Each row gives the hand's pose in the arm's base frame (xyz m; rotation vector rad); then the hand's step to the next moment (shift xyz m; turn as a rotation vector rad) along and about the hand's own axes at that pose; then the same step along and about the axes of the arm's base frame.
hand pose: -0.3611 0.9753 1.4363 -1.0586 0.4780 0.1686
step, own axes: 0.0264 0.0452 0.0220 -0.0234 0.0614 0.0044
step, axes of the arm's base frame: 0.0137 0.0387 -0.0392 -0.0414 0.0360 -0.0365
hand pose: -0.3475 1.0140 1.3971 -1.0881 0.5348 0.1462
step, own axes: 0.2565 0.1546 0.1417 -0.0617 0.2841 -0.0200
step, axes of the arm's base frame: 0.2131 0.1590 -0.1977 -0.1650 0.1246 -0.2054
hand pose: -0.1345 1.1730 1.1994 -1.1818 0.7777 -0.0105
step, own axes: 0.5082 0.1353 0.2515 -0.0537 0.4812 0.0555
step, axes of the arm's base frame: 0.4649 0.0614 -0.3463 -0.1927 0.2644 -0.3612
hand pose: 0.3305 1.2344 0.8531 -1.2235 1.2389 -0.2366
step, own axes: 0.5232 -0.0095 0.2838 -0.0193 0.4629 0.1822
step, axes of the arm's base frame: 0.4361 -0.2153 -0.3433 -0.0691 0.3049 -0.3874
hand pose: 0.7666 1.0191 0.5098 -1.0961 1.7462 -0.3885
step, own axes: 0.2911 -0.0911 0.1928 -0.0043 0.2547 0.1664
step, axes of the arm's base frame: 0.1847 -0.2435 -0.1919 0.0186 0.1772 -0.2467
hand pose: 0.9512 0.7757 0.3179 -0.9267 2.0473 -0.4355
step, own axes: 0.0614 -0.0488 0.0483 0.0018 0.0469 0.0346
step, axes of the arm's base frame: 0.0373 -0.0772 -0.0338 0.0056 0.0308 -0.0492
